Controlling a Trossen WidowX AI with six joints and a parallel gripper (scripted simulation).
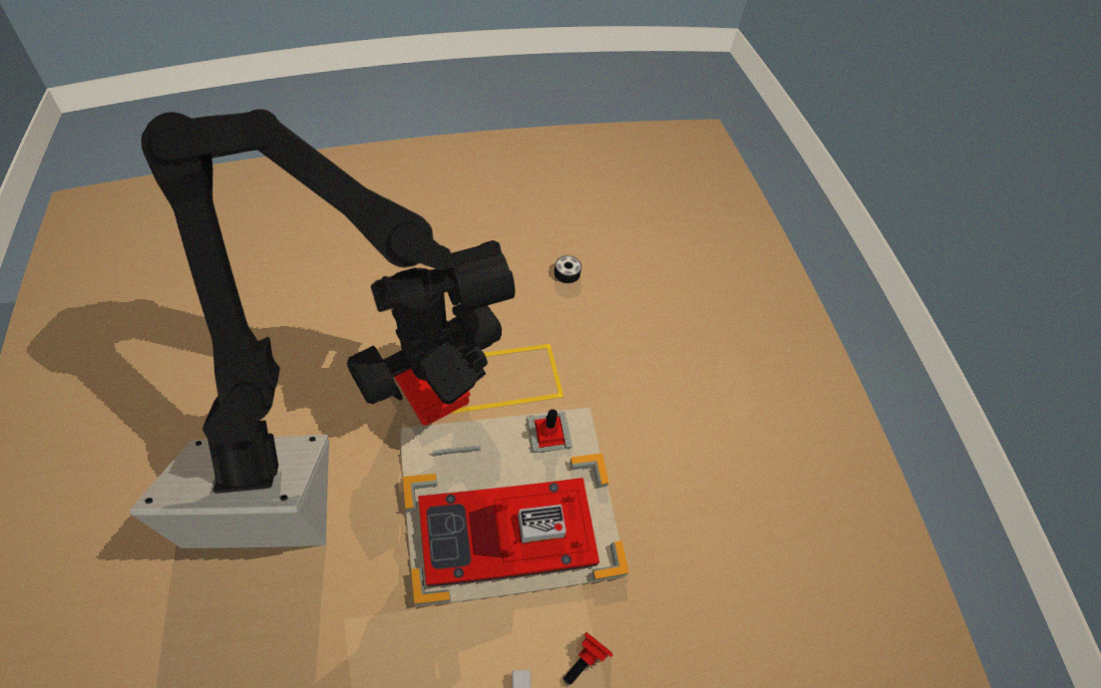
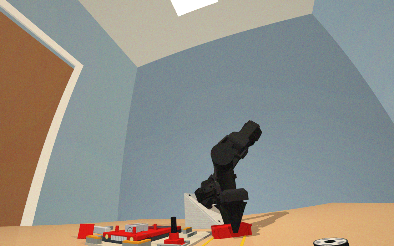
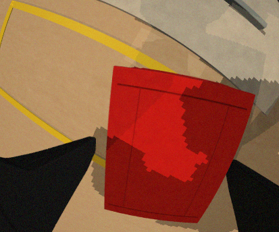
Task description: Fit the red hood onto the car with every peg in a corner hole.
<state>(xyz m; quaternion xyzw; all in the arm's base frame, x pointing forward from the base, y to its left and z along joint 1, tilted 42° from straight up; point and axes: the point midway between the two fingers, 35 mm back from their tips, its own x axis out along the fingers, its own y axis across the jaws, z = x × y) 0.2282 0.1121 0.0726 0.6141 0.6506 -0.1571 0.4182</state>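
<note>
The grey engine block lies 220 mm to the right of my gripper tip, 100 mm ahead of it and 10 mm above it. Also, from my gripper tip: grey holder: 140 mm ahead, 100 mm to the right, 20 mm above; then black wheel: 230 mm ahead, 160 mm to the left; then red hood: right at my gripper tip.
</note>
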